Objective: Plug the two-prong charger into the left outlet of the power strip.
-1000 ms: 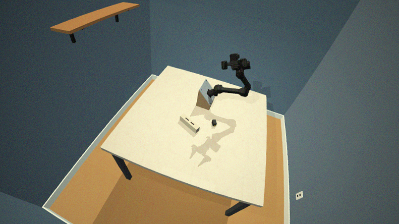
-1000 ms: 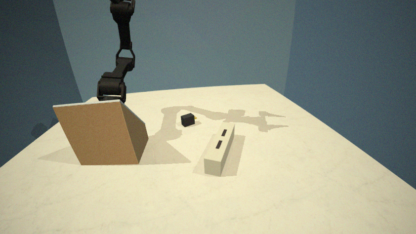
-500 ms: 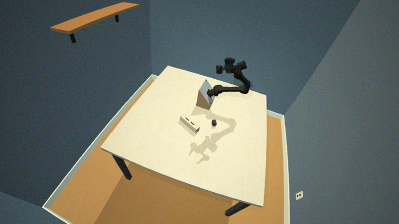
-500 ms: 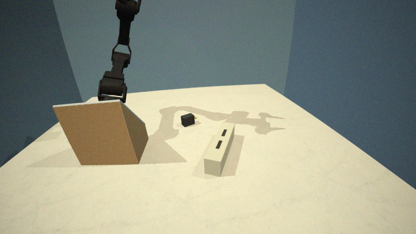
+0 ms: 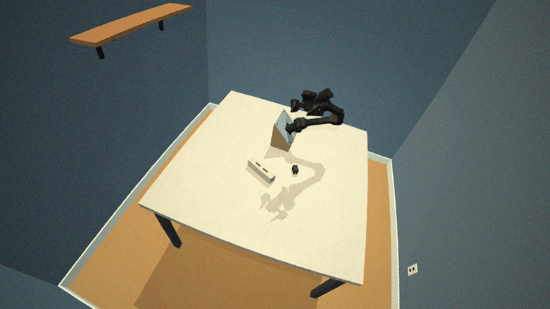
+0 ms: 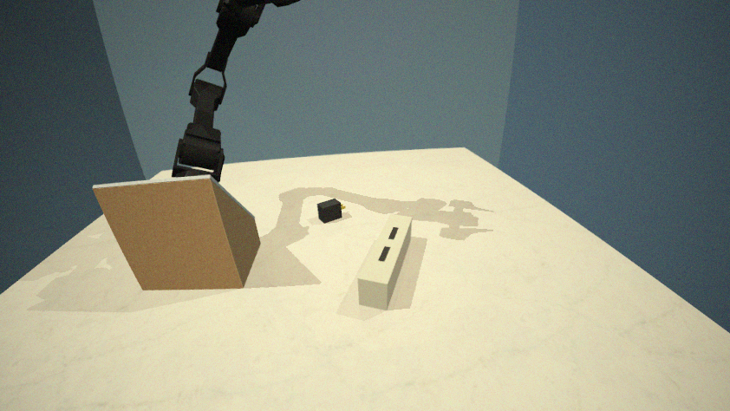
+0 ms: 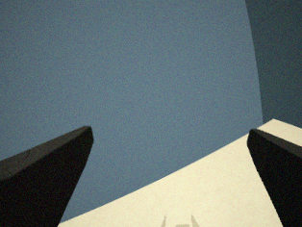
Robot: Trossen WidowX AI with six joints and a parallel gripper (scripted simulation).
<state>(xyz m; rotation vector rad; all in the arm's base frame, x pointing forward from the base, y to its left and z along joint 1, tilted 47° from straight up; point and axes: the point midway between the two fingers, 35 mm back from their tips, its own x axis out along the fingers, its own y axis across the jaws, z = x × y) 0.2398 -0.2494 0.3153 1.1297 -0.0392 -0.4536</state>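
The black charger lies 4 cm behind my gripper tip, 8 cm to the left of it and 47 cm below it.
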